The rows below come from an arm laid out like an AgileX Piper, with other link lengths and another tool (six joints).
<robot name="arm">
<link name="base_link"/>
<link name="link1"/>
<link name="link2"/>
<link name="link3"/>
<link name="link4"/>
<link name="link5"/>
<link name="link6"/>
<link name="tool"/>
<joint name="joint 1" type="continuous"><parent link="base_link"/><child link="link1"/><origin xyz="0 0 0.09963"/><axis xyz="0 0 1"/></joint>
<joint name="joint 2" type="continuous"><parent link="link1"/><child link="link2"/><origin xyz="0 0 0"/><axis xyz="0 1 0"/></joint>
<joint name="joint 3" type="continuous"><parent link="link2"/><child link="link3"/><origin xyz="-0.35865 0 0.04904"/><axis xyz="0 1 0"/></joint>
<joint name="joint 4" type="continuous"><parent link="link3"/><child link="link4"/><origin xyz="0.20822 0 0.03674"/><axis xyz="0.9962 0 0.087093"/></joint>
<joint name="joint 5" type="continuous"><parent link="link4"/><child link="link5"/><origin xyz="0 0 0"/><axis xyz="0 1 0"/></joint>
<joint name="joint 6" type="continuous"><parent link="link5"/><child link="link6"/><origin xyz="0.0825 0 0.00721"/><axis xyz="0.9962 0 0.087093"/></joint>
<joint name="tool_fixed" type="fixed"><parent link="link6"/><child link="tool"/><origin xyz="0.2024 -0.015 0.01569" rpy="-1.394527 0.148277 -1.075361"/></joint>
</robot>
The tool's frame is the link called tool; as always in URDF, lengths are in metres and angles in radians. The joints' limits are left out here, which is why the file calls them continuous.
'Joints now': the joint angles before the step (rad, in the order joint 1, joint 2, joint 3, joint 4, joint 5, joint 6). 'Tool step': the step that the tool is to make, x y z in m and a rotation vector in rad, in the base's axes. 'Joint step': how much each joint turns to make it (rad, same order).
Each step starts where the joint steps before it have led.
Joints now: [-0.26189, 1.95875, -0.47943, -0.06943, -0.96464, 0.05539]
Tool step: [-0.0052, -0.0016, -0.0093, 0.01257, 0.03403, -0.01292]
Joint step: [0.00005, -0.00003, 0.00032, 0.01101, 0.03570, 0.00402]
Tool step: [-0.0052, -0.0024, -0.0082, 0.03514, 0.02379, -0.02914]
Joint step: [-0.00015, 0.00001, -0.00003, 0.01510, 0.03093, 0.03006]
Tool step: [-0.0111, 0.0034, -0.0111, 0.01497, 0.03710, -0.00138]
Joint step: [0.00024, -0.00106, 0.02825, -0.00170, 0.01231, 0.00652]
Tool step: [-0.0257, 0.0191, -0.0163, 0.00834, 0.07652, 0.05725]
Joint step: [-0.00013, -0.02333, 0.07346, -0.05627, 0.02622, -0.00330]
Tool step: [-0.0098, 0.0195, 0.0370, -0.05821, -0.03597, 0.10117]
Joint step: [-0.00020, -0.13353, 0.02214, -0.08791, 0.06520, -0.02891]
